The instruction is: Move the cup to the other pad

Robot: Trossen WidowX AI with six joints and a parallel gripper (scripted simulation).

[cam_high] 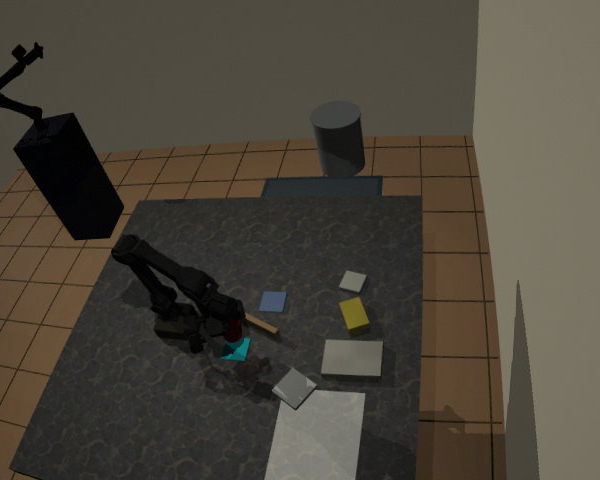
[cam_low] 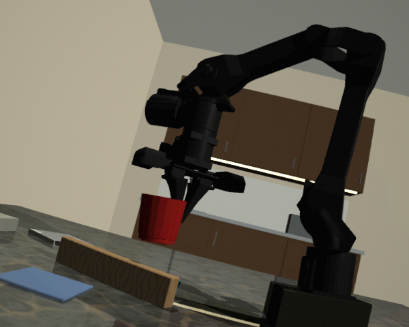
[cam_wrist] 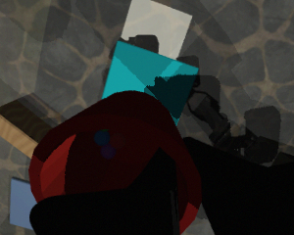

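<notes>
The teal pad is 2 cm ahead of my gripper tip and 11 cm below it. Also, from my gripper tip: wooden bar (7 cm ahead, 9 cm to the left, 9 cm below); then yellow block (41 cm ahead, 11 cm to the left, 9 cm below); then red cup (3 cm ahead, 1 cm to the left).
</notes>
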